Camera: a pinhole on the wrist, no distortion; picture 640 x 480 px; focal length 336.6 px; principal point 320.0 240.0 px. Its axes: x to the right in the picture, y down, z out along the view. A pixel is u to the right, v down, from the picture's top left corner.
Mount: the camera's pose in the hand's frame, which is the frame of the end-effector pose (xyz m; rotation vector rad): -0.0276 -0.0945 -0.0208 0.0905 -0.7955 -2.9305
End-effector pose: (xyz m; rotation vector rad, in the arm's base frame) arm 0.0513 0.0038 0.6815 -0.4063 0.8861 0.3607
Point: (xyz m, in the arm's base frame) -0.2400 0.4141 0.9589
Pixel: outside the picture
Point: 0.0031 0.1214 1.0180
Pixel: 573.8 201.8
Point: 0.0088 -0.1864 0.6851
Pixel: behind the camera
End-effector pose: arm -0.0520 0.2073 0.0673 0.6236 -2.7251 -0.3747
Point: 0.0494 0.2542 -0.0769
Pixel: 569.3 262.0
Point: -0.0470 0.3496 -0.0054
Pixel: 377.6 45.0
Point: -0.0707 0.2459 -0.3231
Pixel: 375.4 417.5
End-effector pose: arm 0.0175 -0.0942 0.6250 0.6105 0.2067 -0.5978
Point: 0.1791 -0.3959 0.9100
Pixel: 138.7 342.3
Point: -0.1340 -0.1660 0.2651
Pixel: behind the camera
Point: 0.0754 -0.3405 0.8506
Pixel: 188.9 365.9
